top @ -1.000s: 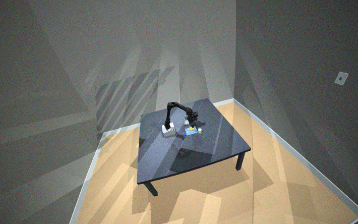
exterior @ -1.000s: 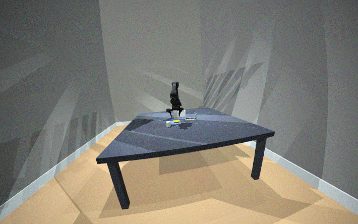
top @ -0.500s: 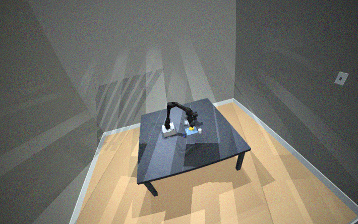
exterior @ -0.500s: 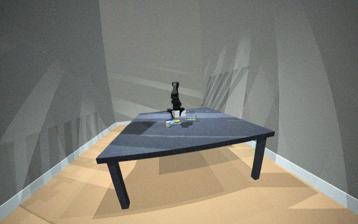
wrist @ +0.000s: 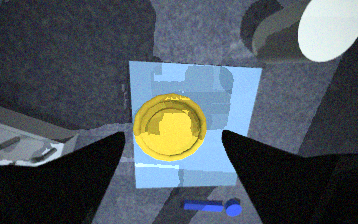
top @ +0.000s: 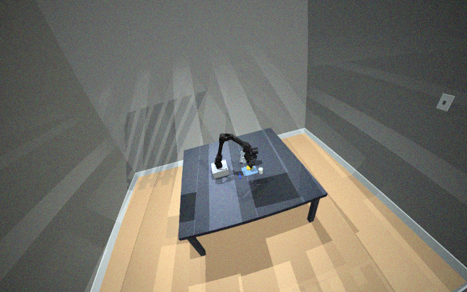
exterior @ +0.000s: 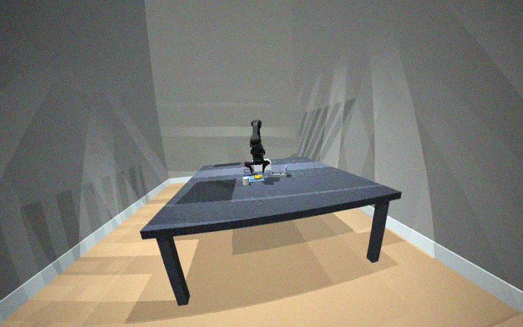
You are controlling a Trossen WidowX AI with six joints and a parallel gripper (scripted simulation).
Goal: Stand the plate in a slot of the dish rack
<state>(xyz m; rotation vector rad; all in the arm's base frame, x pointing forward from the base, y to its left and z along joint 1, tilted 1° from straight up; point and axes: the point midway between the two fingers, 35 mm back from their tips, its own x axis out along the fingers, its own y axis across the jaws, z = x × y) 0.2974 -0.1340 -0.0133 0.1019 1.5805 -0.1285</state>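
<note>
The yellow plate lies 30 mm below my gripper tip and 10 mm behind it. Also, from my gripper tip: blue spoon: 140 mm behind, 40 mm to the right, 40 mm below; then white cup: 110 mm to the right, 70 mm ahead, 20 mm below; then mat: 40 mm below, 20 mm to the right, 20 mm behind.
</note>
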